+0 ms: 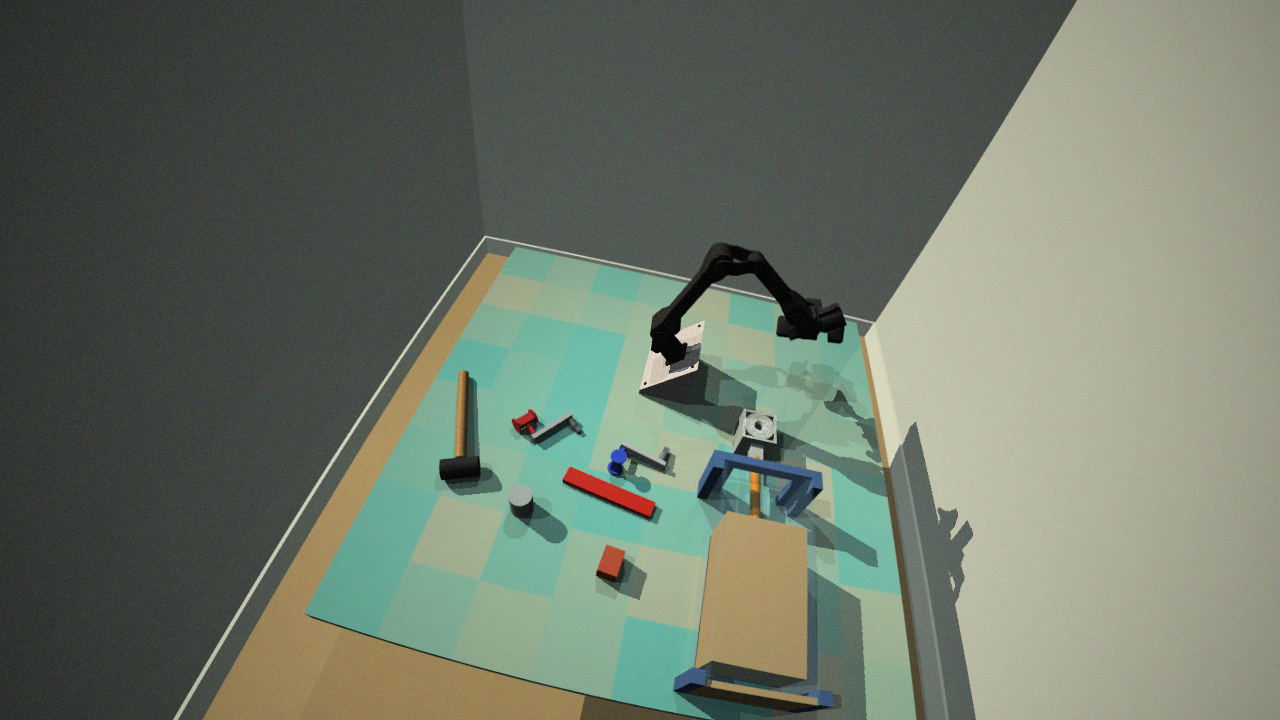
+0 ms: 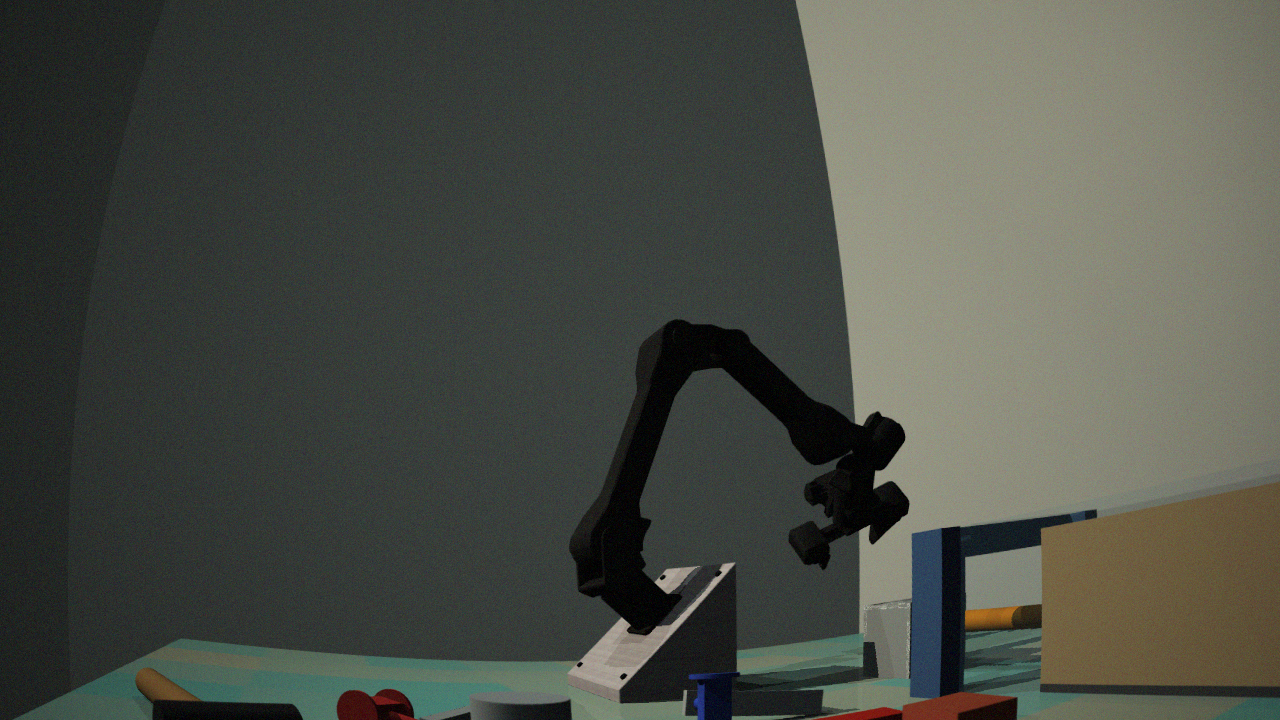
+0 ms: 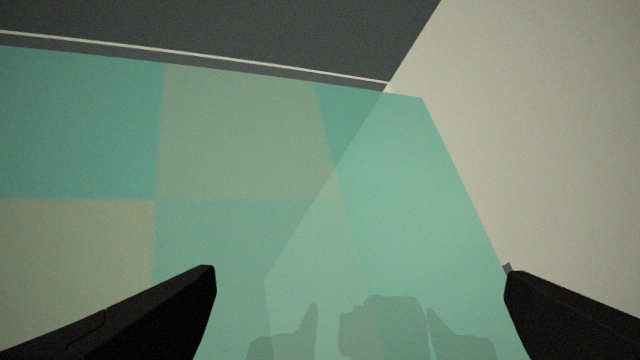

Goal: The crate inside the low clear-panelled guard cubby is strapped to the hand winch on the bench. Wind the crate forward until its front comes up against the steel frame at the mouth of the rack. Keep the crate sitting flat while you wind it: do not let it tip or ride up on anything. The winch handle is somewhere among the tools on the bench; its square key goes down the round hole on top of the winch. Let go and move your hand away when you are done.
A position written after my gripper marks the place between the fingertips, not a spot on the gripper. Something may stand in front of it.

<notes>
My gripper (image 2: 847,555) is open, holding nothing. I also see a red bar (image 1: 630,501), a hammer (image 1: 460,466), a red block (image 1: 609,566), a grey hand winch (image 2: 887,634) and a blue steel frame (image 2: 918,542).
My gripper also shows in image 3 (image 3: 360,283). The grey hand winch is seen too in image 1 (image 1: 749,421). The blue steel frame shows as well in image 1 (image 1: 716,453). Image 3 does not show the red bar: it is out of frame. Image 3 misses the hammer: it is out of frame.
</notes>
